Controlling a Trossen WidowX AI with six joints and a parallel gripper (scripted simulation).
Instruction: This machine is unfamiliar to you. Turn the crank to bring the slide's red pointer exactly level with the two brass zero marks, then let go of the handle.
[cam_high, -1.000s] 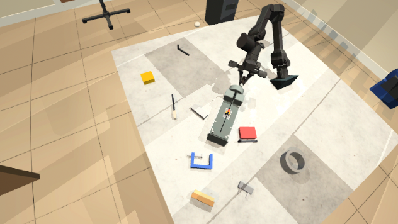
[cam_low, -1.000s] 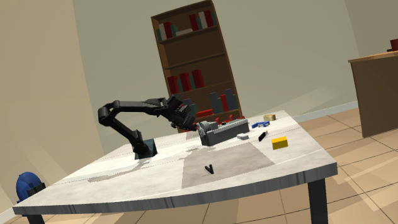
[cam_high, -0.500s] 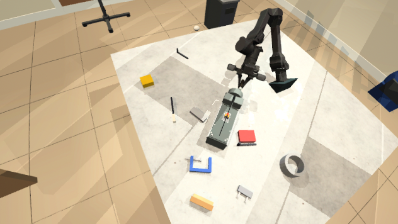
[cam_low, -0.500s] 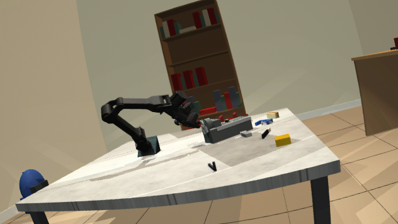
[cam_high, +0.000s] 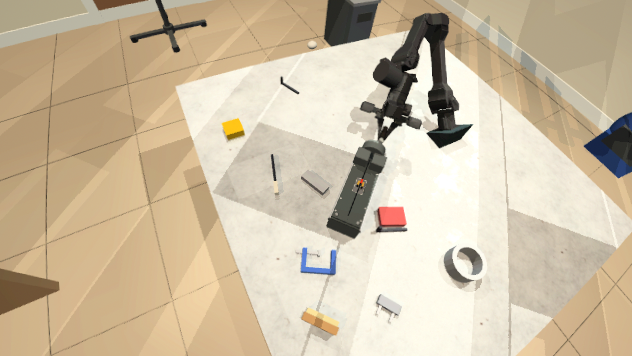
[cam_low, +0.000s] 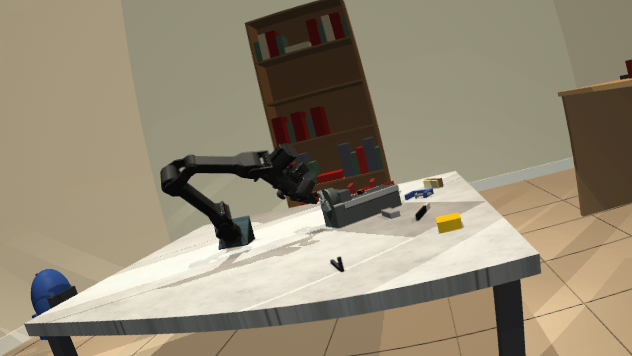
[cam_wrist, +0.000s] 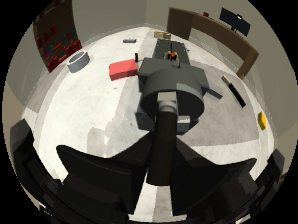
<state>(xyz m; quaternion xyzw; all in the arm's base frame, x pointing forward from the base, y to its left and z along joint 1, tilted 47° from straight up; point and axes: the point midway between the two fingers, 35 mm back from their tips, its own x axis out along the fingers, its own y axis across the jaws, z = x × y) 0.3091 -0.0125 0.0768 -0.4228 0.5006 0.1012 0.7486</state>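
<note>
Right now the crank handle is 3 cm above my gripper tip, 1 cm to the right of it and 1 cm behind it. Also, from my gripper tip: grey block: 22 cm ahead, 8 cm below, 2 cm to the right; then red pointer: 14 cm ahead, 8 cm to the left, 1 cm below; then red block: 20 cm to the left, 9 cm ahead, 8 cm below.
</note>
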